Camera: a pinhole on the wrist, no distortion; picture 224 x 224 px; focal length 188.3 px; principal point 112.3 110.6 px. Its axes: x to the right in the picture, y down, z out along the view. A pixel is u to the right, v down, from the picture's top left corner.
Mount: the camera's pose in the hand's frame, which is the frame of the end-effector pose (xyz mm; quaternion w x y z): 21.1 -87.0 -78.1 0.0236 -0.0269 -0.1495 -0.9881
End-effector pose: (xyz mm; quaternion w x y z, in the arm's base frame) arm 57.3 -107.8 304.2 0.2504 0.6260 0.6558 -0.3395
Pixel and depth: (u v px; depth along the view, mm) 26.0 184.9 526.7
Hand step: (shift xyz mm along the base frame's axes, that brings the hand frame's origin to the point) -191.2 -161.9 -511.7
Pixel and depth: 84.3 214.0 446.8
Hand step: -235.6 -234.2 -335.0
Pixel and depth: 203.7 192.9 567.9
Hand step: -198.5 -556.8 -173.1
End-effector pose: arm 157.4 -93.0 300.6 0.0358 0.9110 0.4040 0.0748
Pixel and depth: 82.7 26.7 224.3
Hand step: 113.5 -6.3 -86.7
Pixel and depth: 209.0 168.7 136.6
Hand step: -80.6 29.8 -83.4
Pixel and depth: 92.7 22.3 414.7
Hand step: 253.8 -97.2 -218.3
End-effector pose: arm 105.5 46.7 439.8 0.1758 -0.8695 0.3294 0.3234
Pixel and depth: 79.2 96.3 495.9
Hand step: -163.4 65.5 -372.6
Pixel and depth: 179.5 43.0 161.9
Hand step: -56.3 37.0 -25.2
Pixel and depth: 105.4 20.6 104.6
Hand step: 18.1 -3.1 -22.5
